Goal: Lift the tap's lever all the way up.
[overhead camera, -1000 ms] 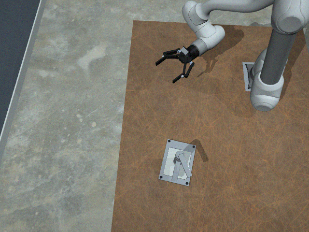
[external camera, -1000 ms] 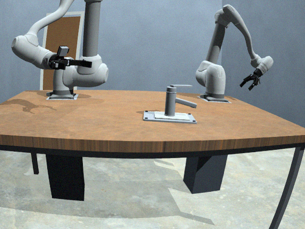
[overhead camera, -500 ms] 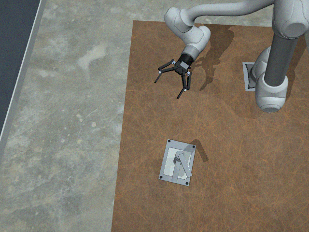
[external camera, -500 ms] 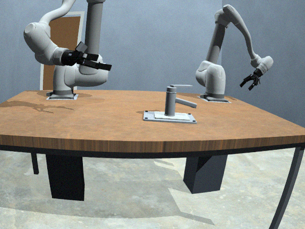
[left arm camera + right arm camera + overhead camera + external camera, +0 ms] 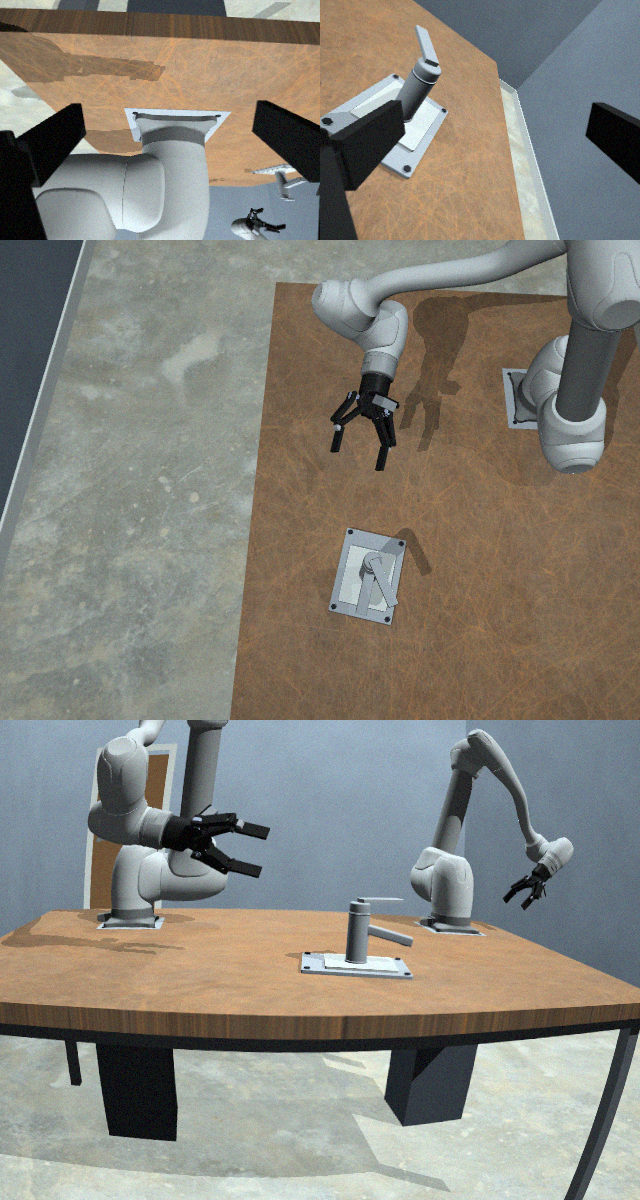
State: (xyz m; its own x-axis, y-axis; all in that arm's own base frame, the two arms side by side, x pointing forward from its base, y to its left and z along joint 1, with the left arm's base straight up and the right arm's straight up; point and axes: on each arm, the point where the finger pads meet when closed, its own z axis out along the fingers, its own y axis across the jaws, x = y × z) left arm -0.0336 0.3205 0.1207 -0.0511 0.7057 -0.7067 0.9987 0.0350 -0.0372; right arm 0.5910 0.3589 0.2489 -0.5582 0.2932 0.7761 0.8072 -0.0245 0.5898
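My right gripper is now 50 mm past the flat lever, 300 mm to the right of it and 100 mm above it. Also, from my right hand: grey tap: 40 mm behind, 270 mm to the left, 140 mm below; then bolted plate: 30 mm behind, 240 mm to the left, 240 mm below.
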